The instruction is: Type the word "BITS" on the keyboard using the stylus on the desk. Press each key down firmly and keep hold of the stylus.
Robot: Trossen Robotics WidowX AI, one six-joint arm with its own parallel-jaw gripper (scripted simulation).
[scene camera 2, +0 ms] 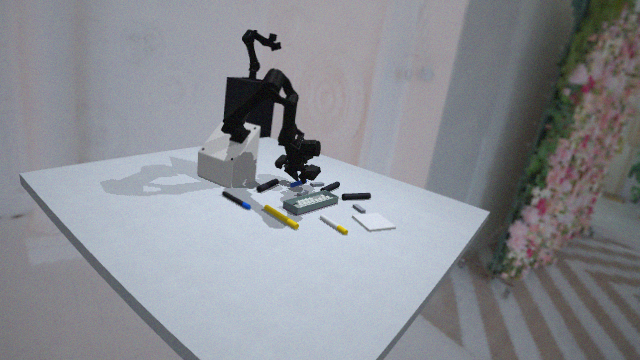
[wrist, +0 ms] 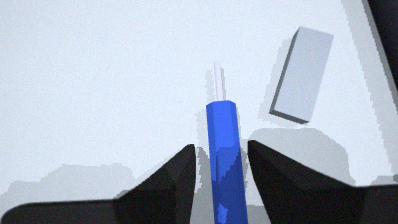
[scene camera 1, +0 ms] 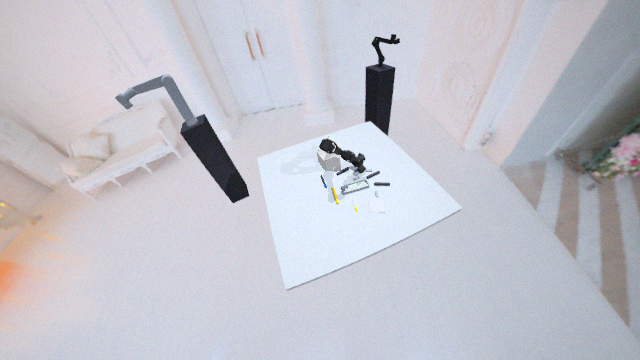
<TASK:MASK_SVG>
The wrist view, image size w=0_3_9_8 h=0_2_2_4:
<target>gripper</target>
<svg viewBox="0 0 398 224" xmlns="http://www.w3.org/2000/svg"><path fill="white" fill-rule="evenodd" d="M195 145L187 144L146 180L118 199L29 202L6 211L0 219L0 224L190 224L196 184ZM248 140L247 153L253 179L271 224L398 224L398 184L353 187L309 168L256 140Z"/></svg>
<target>grey block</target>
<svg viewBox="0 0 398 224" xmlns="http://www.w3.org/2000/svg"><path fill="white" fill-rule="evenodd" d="M300 26L292 38L269 114L299 124L311 122L334 34Z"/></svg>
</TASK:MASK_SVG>
